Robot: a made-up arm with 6 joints. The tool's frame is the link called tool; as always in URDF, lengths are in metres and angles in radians. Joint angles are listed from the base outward. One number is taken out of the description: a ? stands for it. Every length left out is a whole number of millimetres.
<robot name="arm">
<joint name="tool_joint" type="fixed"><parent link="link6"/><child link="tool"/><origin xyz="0.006 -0.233 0" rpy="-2.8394 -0.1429 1.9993"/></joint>
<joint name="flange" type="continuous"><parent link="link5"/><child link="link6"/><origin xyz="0.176 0.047 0" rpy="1.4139 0.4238 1.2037"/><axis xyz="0 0 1"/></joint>
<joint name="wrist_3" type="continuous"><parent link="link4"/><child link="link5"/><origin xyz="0.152 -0.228 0" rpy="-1.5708 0 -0.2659"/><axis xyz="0 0 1"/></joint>
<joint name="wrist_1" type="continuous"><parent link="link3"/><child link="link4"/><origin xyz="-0.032 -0.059 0" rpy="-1.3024 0.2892 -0.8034"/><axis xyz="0 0 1"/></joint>
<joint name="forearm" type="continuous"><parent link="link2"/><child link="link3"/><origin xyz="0.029 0.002 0" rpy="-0.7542 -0.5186 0.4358"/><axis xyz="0 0 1"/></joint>
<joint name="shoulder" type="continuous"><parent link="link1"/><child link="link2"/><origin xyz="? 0.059 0" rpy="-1.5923 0.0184 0.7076"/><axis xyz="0 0 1"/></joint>
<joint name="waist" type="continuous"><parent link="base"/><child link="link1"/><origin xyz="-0.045 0.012 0.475" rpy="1.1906 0.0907 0.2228"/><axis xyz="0 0 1"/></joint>
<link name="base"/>
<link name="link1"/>
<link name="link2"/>
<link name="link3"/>
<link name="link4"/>
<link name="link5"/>
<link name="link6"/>
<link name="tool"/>
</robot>
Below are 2 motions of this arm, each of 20 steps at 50 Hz.
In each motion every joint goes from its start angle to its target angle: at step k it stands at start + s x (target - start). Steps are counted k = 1, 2, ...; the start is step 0. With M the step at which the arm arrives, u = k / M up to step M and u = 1 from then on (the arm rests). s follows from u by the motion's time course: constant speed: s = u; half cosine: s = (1 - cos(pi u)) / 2; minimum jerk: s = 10 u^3 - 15 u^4 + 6 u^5.
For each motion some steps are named. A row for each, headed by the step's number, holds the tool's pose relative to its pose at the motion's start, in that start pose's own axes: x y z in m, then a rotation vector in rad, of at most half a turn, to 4 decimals.
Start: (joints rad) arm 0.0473 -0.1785 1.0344 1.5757 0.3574 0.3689
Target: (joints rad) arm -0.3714 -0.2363 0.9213 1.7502 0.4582 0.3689
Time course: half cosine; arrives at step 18
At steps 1, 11, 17, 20:
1: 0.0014 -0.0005 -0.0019 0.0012 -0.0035 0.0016
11: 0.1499 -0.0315 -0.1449 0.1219 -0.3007 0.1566
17: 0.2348 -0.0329 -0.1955 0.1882 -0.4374 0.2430
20: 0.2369 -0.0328 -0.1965 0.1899 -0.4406 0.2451

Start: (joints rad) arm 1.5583 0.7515 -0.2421 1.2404 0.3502 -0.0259
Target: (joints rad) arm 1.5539 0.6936 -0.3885 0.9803 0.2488 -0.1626
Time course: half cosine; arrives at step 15
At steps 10, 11, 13, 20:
10: -0.0602 0.0767 0.0860 0.0087 0.2222 -0.0772
11: -0.0653 0.0856 0.0968 0.0127 0.2484 -0.0839
13: -0.0719 0.0984 0.1129 0.0196 0.2864 -0.0929
20: -0.0741 0.1028 0.1187 0.0223 0.2999 -0.0958

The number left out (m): -0.046
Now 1 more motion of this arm.
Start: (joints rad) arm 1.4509 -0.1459 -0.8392 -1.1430 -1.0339 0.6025
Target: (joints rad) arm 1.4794 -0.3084 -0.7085 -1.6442 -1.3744 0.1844
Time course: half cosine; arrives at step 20
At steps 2, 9, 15, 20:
2: 0.0006 -0.0108 0.0039 -0.0121 0.0057 0.0235
9: 0.0419 -0.1726 0.0785 -0.2035 0.0981 0.4083
15: 0.1440 -0.3019 0.1716 -0.4038 0.1974 0.8303
20: 0.1883 -0.3316 0.2032 -0.4705 0.2301 0.9739

